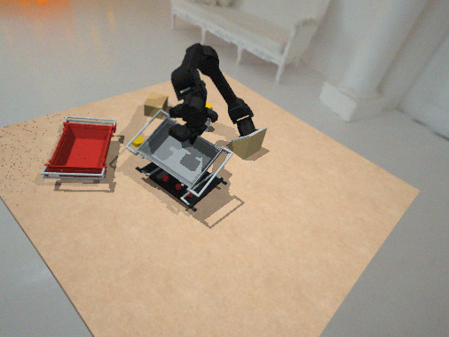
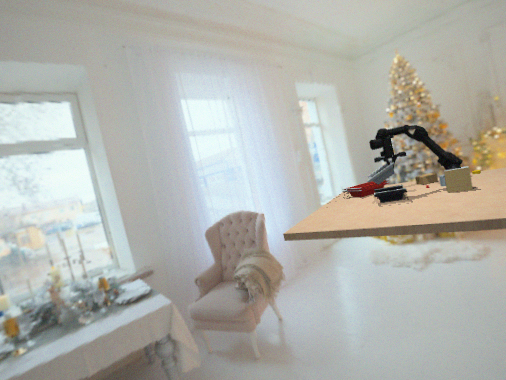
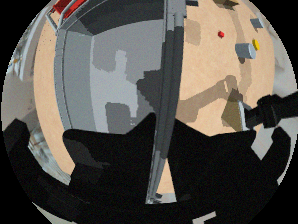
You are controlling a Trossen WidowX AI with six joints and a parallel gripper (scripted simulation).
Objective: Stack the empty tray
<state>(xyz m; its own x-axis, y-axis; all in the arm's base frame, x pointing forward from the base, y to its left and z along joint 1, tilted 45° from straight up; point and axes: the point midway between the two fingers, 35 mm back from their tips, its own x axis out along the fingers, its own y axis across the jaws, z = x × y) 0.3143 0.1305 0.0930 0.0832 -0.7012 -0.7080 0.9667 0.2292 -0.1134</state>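
My gripper tip is 7 cm short of the grey tray and 2 cm to the right of it. Round my gripper tip: cardboard box (46 cm to the right, 15 cm below, 13 cm behind); then small red block (24 cm to the right, 17 cm below, 15 cm behind).
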